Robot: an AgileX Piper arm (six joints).
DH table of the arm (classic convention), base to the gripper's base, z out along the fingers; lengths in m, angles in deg. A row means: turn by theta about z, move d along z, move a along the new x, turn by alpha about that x. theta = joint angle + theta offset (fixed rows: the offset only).
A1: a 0, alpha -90, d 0.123, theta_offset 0
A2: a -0.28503, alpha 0, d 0, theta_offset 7.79
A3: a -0.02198, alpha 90, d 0, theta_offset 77.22
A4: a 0, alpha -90, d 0.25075, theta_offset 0
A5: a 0, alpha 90, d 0, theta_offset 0
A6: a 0, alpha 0, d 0.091, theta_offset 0
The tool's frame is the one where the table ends.
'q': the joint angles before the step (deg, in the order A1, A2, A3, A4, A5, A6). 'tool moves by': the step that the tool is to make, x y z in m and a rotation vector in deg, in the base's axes. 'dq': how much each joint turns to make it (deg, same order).
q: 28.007, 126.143, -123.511, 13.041, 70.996, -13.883
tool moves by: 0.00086, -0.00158, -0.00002, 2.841, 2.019, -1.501
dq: -0.753, 0.000, 0.241, 3.108, 0.000, 0.964
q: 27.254, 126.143, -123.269, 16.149, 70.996, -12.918
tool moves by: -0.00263, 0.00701, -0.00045, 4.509, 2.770, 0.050
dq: 0.001, 0.354, 0.000, 5.229, 0.000, 0.144
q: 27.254, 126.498, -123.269, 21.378, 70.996, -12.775
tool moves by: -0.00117, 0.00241, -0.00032, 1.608, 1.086, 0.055
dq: 0.000, 0.082, 0.149, 1.928, -0.002, 0.000
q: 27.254, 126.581, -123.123, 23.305, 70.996, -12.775
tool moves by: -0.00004, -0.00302, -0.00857, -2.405, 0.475, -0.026
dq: 0.000, -0.001, 1.524, -1.921, 0.000, 0.000
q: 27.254, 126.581, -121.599, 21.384, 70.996, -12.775
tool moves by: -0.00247, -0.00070, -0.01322, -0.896, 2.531, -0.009
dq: 0.000, 0.133, 2.528, 0.362, -0.001, 0.001
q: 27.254, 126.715, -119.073, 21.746, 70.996, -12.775
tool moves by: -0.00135, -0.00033, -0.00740, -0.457, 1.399, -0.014
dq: 0.000, 0.148, 1.305, 0.235, -0.001, 0.000
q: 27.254, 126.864, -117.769, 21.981, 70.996, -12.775
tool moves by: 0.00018, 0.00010, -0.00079, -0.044, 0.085, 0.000
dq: 0.001, 0.095, 0.000, 0.000, 0.000, 0.001
